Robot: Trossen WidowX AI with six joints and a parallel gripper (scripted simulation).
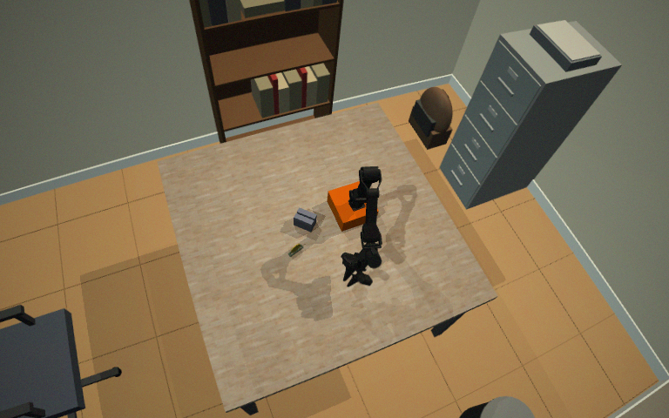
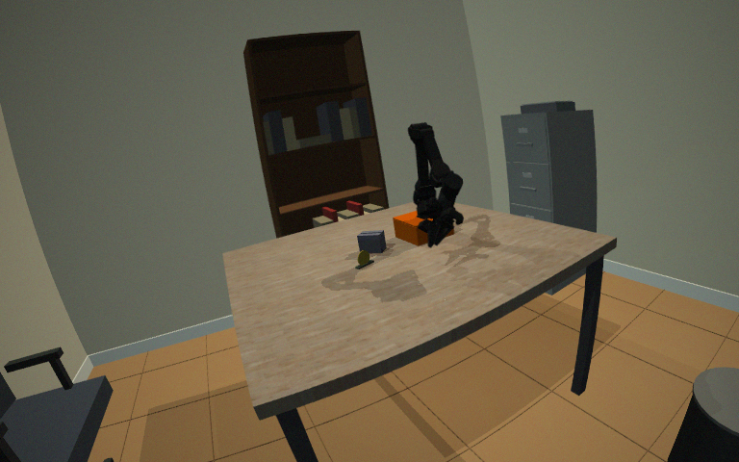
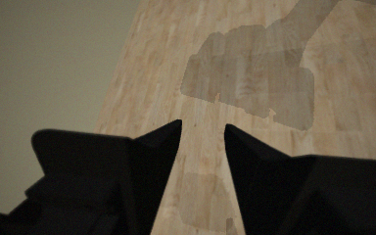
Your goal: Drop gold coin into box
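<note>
Right now my gripper tip is 27 cm to the left of the gold coin, 12 cm short of it and 7 cm above it.
</note>
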